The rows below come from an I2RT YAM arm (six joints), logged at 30 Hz.
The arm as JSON. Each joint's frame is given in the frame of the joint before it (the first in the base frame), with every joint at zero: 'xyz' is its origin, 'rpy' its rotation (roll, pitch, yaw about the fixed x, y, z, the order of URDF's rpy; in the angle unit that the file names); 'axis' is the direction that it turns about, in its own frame. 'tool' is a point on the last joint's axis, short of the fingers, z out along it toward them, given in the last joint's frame.
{
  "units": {
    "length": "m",
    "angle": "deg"
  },
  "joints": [
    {
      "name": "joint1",
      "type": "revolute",
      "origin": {
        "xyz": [
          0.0,
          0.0,
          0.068
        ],
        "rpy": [
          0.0,
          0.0,
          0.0
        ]
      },
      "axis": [
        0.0,
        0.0,
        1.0
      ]
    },
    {
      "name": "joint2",
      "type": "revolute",
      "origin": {
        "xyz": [
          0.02,
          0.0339,
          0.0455
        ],
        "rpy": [
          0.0,
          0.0,
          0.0
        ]
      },
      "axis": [
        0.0,
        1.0,
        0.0
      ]
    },
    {
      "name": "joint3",
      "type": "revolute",
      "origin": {
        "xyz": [
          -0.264,
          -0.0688,
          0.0
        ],
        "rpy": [
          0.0,
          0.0,
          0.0
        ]
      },
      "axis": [
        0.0,
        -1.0,
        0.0
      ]
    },
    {
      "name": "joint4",
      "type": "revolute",
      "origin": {
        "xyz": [
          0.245,
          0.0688,
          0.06
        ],
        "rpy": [
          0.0,
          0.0,
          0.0
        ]
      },
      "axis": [
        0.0,
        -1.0,
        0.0
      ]
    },
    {
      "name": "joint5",
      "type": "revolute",
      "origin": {
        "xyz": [
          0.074,
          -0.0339,
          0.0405
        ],
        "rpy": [
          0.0,
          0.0,
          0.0
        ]
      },
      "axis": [
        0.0,
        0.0,
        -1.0
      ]
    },
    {
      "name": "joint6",
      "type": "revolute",
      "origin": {
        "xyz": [
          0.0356,
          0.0,
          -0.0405
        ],
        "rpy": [
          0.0,
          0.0,
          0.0
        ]
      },
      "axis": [
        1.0,
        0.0,
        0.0
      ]
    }
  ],
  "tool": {
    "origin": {
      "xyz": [
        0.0,
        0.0,
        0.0
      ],
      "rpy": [
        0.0,
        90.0,
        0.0
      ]
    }
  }
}
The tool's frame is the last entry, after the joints.
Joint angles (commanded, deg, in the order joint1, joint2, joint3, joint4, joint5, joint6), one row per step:
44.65, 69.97, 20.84, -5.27, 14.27, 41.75
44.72, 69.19, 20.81, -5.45, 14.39, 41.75
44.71, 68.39, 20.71, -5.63, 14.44, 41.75
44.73, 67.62, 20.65, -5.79, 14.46, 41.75
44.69, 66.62, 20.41, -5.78, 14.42, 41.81
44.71, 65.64, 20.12, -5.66, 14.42, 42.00
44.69, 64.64, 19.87, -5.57, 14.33, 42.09
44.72, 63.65, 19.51, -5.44, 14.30, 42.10
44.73, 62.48, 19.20, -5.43, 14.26, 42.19
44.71, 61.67, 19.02, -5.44, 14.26, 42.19
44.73, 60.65, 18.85, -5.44, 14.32, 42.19
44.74, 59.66, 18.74, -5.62, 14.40, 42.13
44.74, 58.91, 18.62, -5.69, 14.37, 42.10
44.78, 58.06, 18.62, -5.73, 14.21, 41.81
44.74, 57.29, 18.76, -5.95, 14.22, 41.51
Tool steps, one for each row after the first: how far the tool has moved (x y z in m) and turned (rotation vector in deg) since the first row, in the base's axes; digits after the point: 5 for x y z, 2 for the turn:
-0.00055, -0.00030, 0.00210, 0.33, -0.47, 0.00
-0.00115, -0.00099, 0.00390, 0.67, -0.87, -0.04
-0.00171, -0.00146, 0.00581, 1.04, -1.27, -0.03
-0.00254, -0.00244, 0.00771, 1.64, -1.78, -0.10
-0.00352, -0.00332, 0.00941, 2.33, -2.31, -0.22
-0.00438, -0.00419, 0.01129, 3.02, -2.84, -0.26
-0.00558, -0.00521, 0.01261, 3.58, -3.36, -0.22
-0.00681, -0.00634, 0.01452, 4.27, -3.93, -0.25
-0.00752, -0.00714, 0.01597, 4.71, -4.37, -0.27
-0.00836, -0.00793, 0.01808, 5.28, -5.01, -0.28
-0.00920, -0.00879, 0.02016, 5.69, -5.56, -0.28
-0.00988, -0.00944, 0.02160, 6.08, -5.95, -0.23
-0.01045, -0.00969, 0.02397, 6.56, -6.51, 0.12
-0.01062, -0.01005, 0.02662, 6.85, -7.09, 0.30

